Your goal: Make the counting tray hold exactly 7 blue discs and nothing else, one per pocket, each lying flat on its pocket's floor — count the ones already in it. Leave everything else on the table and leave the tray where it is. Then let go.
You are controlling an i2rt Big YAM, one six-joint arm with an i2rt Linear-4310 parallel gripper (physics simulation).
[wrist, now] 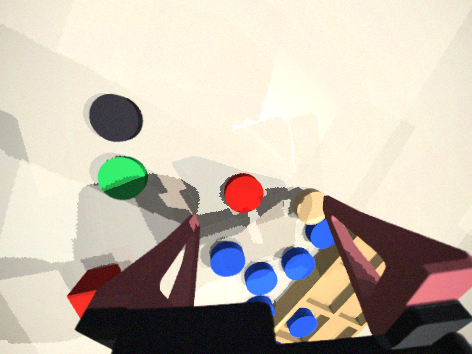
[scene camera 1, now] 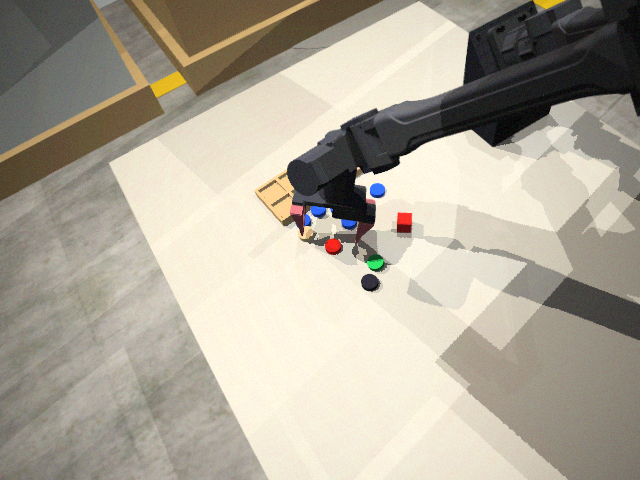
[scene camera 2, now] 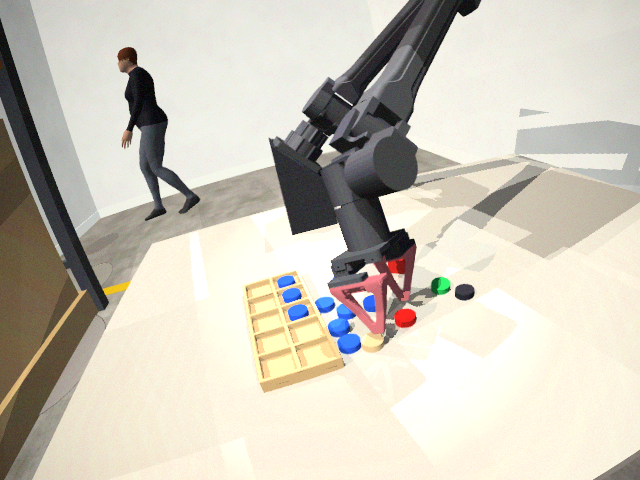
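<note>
The tan ten-pocket tray holds three blue discs, the nearest in its column's third pocket from the far end. They look flat; the other pockets look empty. Several loose blue discs lie beside it, including one nearest the red disc and one at its near corner. My gripper is open and empty, low around the red disc. One fingertip is beside or over the tan disc; contact is unclear.
A green disc and a black disc lie beyond one finger. A red cube stands on the table. The arm hides part of the tray in scene camera 1.
</note>
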